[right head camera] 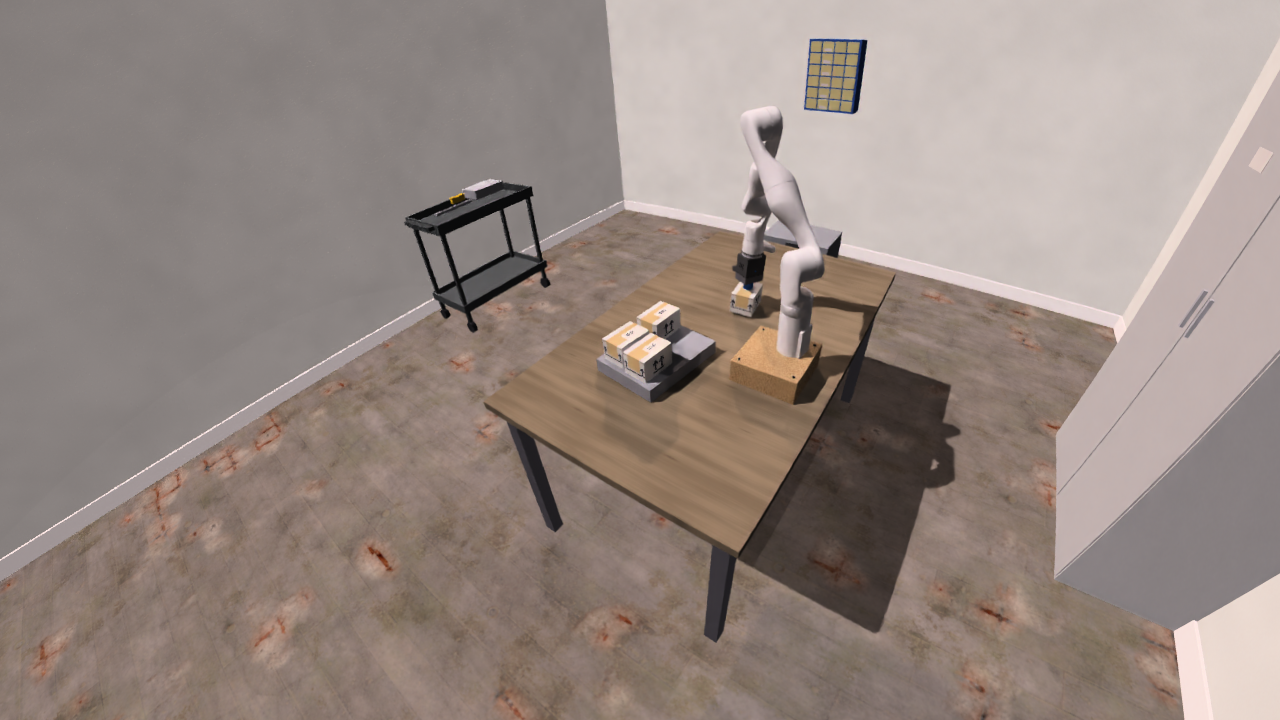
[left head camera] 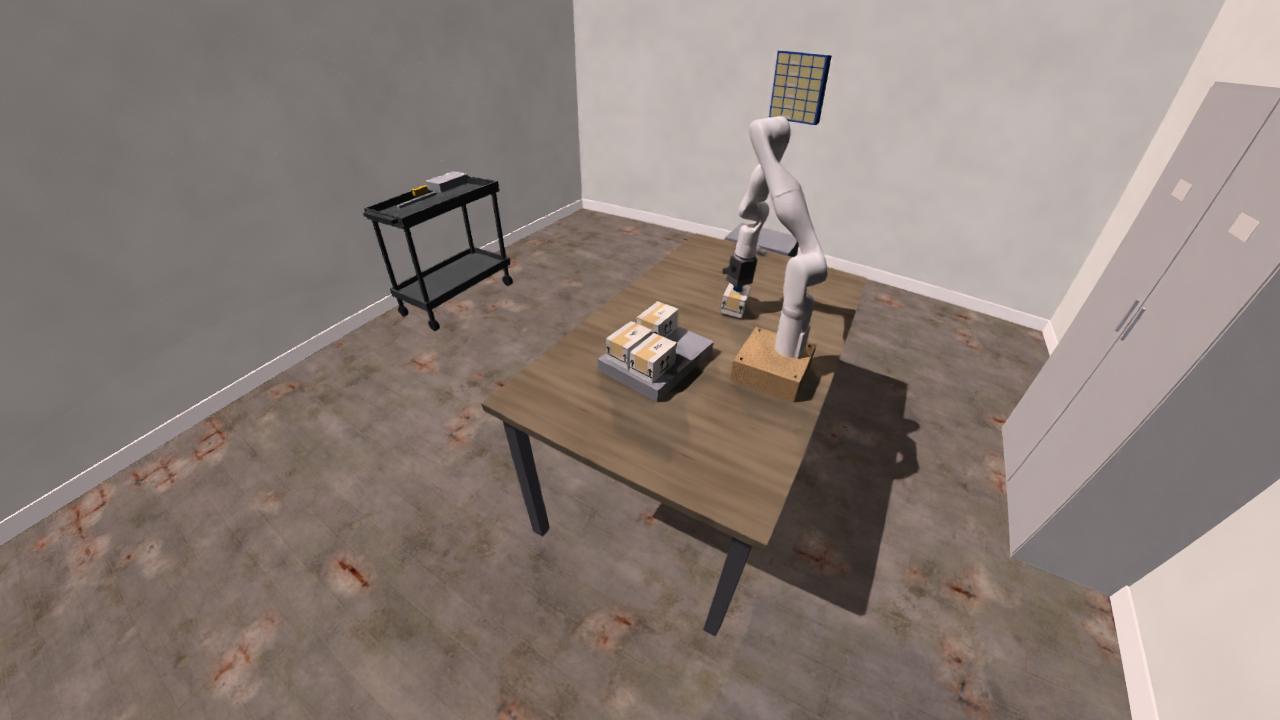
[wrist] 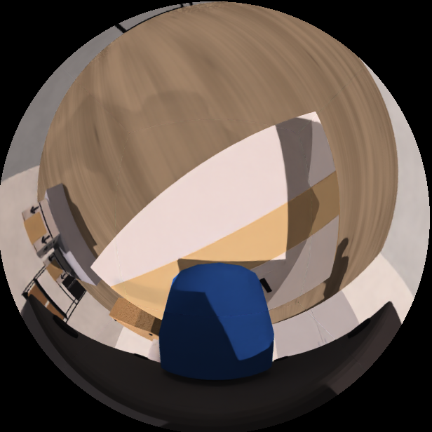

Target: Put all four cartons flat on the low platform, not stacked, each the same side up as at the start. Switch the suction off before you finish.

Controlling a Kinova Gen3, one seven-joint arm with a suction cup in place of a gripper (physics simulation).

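Places are measured from the arm's base along level axes (x ahead, y left, z up), in centimetres.
Pixels of known places: hand, its tool point: (right head camera: 747, 290) (left head camera: 736, 292); arm's base, origin of its link: (right head camera: 791, 348) (left head camera: 788, 348).
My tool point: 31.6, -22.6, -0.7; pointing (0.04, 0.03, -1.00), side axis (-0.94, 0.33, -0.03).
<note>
Ahead of a thing's pixels: the offset from my tool point to its middle, as dx, dy, dz. "spot": to the spot under its first point. Level surfaces: height alone.
My suction cup (left head camera: 737, 287) (right head camera: 748, 285) (wrist: 216, 275), dark blue, is on the top of a white carton with tan tape {-0.2, +0.6, -2.7} (left head camera: 733, 306) (right head camera: 744, 302) (wrist: 225, 200). This carton appears to rest level on the table; the cup hides part of its top in the wrist view. Whether the suction holds it does not show. Three cartons stand flat on the grey low platform {spot: -4.6, +36.4, -2.9} (left head camera: 695, 345) (right head camera: 695, 344) (wrist: 70, 225): one at the back {spot: +8.4, +40.8, +5.1} (left head camera: 657, 317) (right head camera: 659, 319), one at the left (left head camera: 628, 342) (right head camera: 624, 341) and one in front {spot: -3.0, +58.5, +4.9} (left head camera: 652, 356) (right head camera: 648, 356). The platform's right corner is bare.
The arm's base stands on a speckled brown block (left head camera: 765, 376) (right head camera: 765, 374) (wrist: 132, 315) right of the platform. The wooden table {dz -7.7} (left head camera: 581, 402) (right head camera: 581, 402) carries both. A black trolley (left head camera: 447, 207) (right head camera: 487, 212) stands at the left wall, a tall cabinet (left head camera: 1100, 358) at the right.
</note>
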